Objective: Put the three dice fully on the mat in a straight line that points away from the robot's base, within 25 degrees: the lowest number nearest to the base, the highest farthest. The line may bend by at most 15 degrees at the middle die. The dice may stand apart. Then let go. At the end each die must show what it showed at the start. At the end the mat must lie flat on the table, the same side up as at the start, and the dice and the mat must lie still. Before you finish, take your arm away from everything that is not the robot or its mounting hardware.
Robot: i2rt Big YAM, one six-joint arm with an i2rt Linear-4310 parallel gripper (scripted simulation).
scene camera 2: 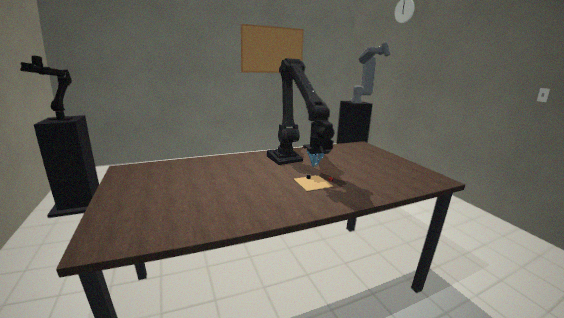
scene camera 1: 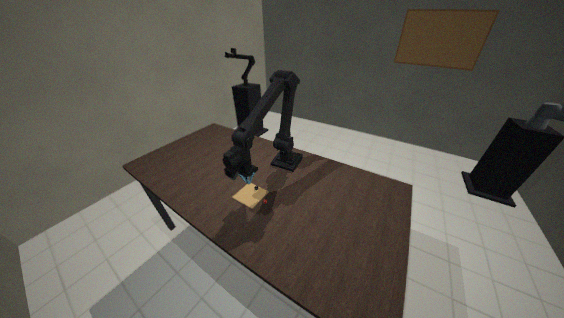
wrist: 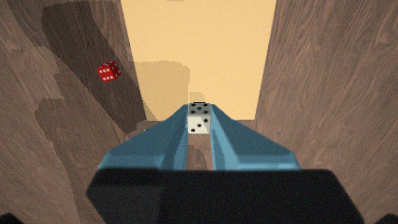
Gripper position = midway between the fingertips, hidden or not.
Note:
I see my gripper (wrist: 199,111) and a tan mat (wrist: 179,59).

